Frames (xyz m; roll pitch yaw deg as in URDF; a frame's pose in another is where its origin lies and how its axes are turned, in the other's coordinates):
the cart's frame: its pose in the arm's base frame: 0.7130 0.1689 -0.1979 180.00 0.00 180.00
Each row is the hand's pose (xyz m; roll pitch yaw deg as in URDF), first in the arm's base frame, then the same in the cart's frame.
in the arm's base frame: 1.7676 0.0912 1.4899 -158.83 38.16 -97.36
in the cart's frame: -1.0546 -0.0777 -1.6878 21.17 -38.16 -82.64
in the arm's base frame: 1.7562 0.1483 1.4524 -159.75 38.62 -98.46
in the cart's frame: -1.0432 -0.0206 -1.6503 20.25 -38.62 -81.54
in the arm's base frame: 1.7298 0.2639 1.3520 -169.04 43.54 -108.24
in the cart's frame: -1.0168 0.0950 -1.5499 10.96 -43.54 -71.76
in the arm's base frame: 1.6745 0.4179 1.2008 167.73 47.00 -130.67
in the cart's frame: -0.9615 0.2490 -1.3987 -12.27 -47.00 -49.33
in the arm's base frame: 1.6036 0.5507 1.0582 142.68 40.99 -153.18
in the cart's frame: -0.8906 0.3818 -1.2561 -37.32 -40.99 -26.82
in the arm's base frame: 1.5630 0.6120 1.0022 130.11 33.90 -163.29
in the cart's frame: -0.8500 0.4431 -1.2001 -49.89 -33.90 -16.71
